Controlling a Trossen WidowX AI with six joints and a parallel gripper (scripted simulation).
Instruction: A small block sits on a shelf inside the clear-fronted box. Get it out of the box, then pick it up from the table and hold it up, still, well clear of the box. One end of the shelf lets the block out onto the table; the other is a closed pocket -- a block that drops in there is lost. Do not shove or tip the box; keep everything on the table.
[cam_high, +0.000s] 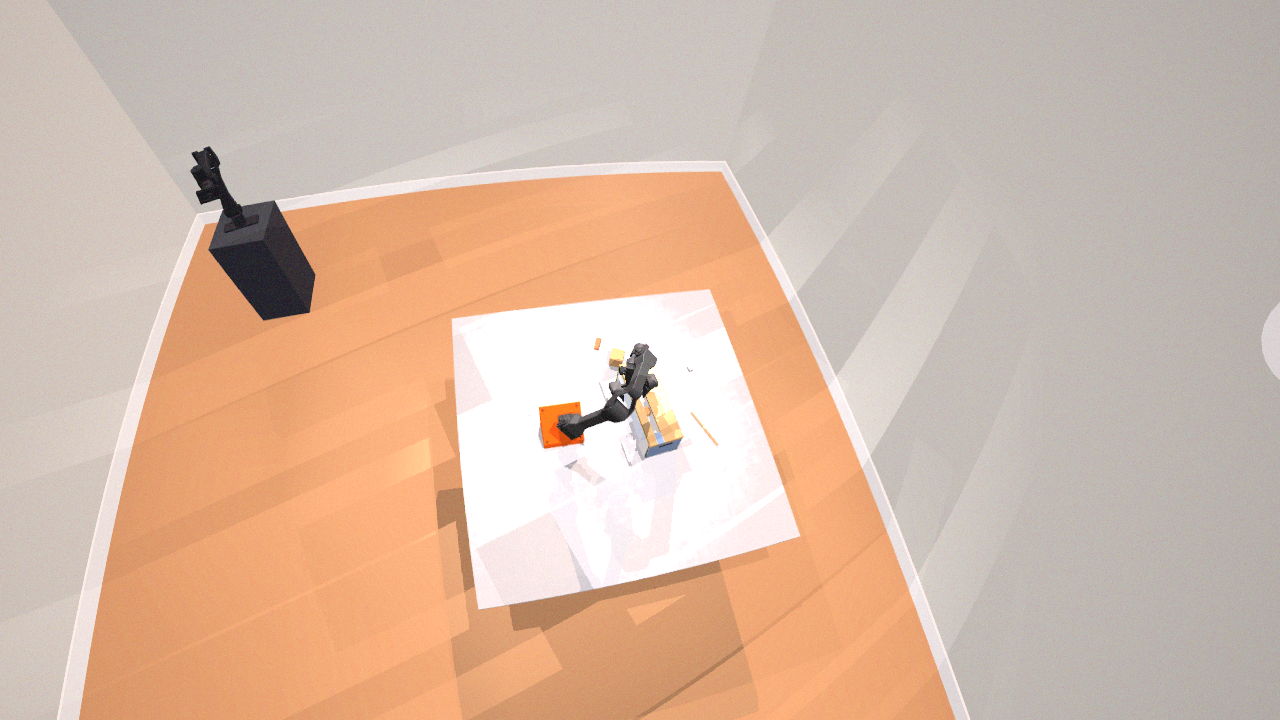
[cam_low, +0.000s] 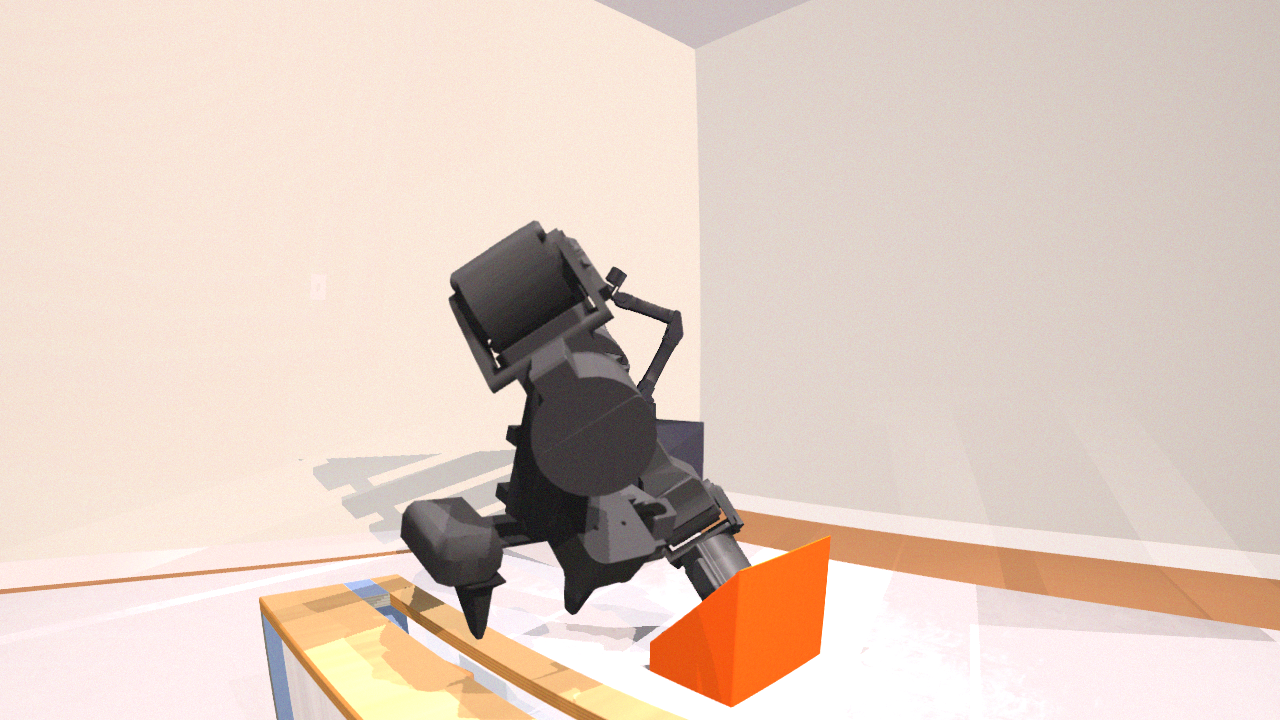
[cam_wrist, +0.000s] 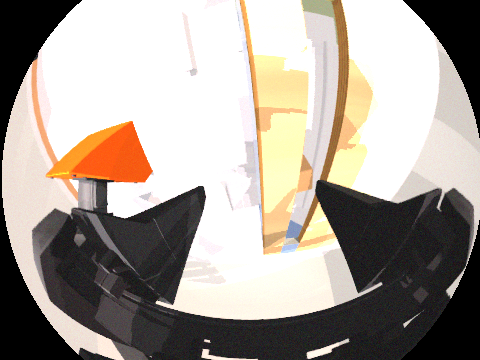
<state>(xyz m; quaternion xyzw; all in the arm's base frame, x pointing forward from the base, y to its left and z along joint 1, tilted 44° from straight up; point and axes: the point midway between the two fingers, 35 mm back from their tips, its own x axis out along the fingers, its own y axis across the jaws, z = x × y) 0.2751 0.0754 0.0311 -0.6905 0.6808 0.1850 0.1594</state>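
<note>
Now: gripper tip 8 cm above the clear-fronted box, 4 cm short of it and 1 cm to the left of it. Round my gripper tip: tan block (6 cm below, 5 cm ahead, 4 cm to the right); then thin orange stick (30 cm ahead, 14 cm below, 13 cm to the right).
</note>
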